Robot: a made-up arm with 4 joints. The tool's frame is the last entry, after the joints.
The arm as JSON. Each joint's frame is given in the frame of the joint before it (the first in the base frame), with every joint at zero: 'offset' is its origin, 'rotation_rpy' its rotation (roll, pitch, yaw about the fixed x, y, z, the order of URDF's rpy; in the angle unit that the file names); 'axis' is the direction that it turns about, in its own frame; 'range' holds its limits. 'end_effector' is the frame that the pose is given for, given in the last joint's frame.
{
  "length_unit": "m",
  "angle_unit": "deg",
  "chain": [
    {
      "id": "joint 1",
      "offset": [
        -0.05,
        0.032,
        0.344
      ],
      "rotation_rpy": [
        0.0,
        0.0,
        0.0
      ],
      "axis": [
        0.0,
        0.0,
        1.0
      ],
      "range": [
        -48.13,
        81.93
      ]
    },
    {
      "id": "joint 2",
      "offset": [
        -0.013,
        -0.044,
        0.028
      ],
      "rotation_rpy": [
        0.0,
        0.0,
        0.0
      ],
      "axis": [
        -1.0,
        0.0,
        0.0
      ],
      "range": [
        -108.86,
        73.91
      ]
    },
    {
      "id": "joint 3",
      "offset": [
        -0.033,
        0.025,
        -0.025
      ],
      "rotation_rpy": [
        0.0,
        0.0,
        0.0
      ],
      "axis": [
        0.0,
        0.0,
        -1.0
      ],
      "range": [
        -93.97,
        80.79
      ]
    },
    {
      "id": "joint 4",
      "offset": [
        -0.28,
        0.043,
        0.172
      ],
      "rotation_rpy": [
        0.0,
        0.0,
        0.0
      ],
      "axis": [
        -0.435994,
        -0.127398,
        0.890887
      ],
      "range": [
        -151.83,
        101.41
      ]
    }
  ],
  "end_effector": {
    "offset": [
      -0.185,
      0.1,
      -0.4
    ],
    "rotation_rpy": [
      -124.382,
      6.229,
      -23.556
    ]
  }
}
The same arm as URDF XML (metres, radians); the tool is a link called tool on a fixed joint. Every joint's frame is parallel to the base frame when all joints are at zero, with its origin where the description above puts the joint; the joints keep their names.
<robot name="arm">
<joint name="tool_joint" type="fixed"><parent link="link4"/><child link="tool"/><origin xyz="-0.185 0.1 -0.4" rpy="-2.1709 0.1087 -0.4111"/></joint>
<joint name="joint 4" type="revolute"><parent link="link3"/><child link="link4"/><origin xyz="-0.28 0.043 0.172" rpy="0 0 0"/><axis xyz="-0.435994 -0.127398 0.890887"/><limit lower="-2.6499" upper="1.7699"/></joint>
<joint name="joint 3" type="revolute"><parent link="link2"/><child link="link3"/><origin xyz="-0.033 0.025 -0.025" rpy="0 0 0"/><axis xyz="0 0 -1"/><limit lower="-1.6401" upper="1.4101"/></joint>
<joint name="joint 2" type="revolute"><parent link="link1"/><child link="link2"/><origin xyz="-0.013 -0.044 0.028" rpy="0 0 0"/><axis xyz="-1 0 0"/><limit lower="-1.9" upper="1.29"/></joint>
<joint name="joint 1" type="revolute"><parent link="base_link"/><child link="link1"/><origin xyz="-0.05 0.032 0.344" rpy="0 0 0"/><axis xyz="0 0 1"/><limit lower="-0.84" upper="1.4299"/></joint>
<link name="base_link"/>
<link name="link1"/>
<link name="link2"/>
<link name="link3"/>
<link name="link4"/>
<link name="tool"/>
</robot>

